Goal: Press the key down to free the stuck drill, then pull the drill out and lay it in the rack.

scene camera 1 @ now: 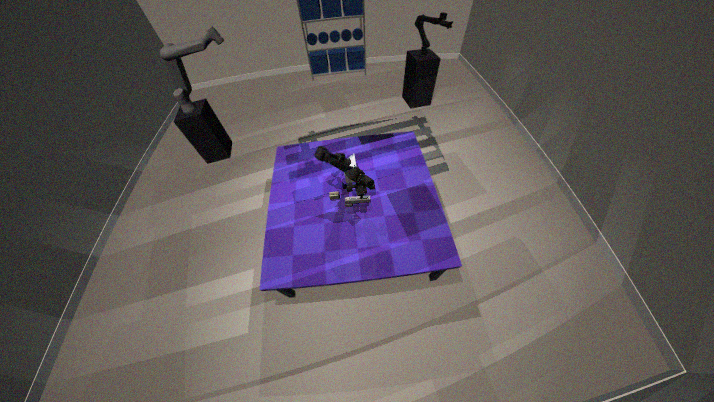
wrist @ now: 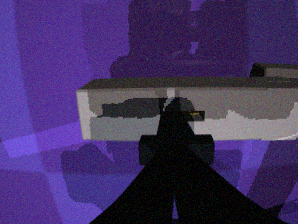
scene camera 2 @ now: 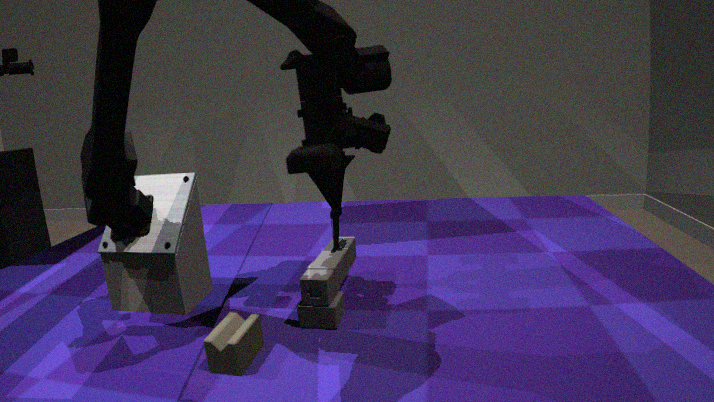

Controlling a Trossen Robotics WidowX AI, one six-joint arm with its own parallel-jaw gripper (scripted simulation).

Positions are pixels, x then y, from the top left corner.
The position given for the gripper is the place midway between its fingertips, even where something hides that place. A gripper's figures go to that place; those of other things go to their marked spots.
Scene:
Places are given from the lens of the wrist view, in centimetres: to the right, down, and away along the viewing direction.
gripper [wrist: 173,154]: 1, 2, 10
black key [wrist: 173,129]: 1, 1, 12

